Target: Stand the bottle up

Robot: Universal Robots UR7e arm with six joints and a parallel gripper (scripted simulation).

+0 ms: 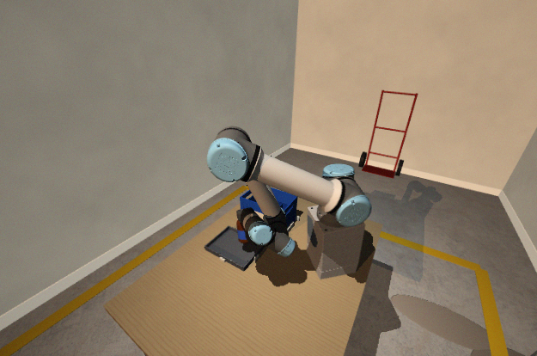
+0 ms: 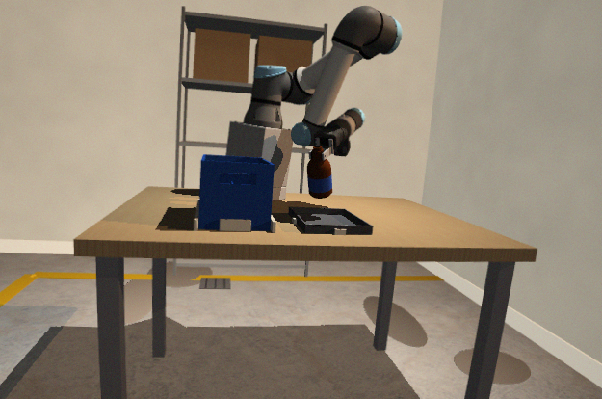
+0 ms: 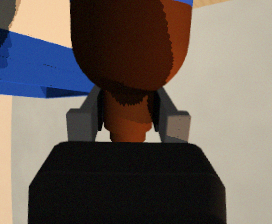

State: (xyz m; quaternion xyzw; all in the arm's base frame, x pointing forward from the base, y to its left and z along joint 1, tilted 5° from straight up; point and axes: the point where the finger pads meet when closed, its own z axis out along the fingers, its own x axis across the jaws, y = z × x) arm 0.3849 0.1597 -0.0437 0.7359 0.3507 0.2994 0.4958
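Right now the brown bottle is 5 cm below my hand, 1 cm to the left of it and 1 cm behind it. From my hand the other things lie so: tray: 19 cm below, 3 cm to the left, 3 cm ahead; blue crate: 24 cm to the right, 12 cm below, 2 cm ahead.
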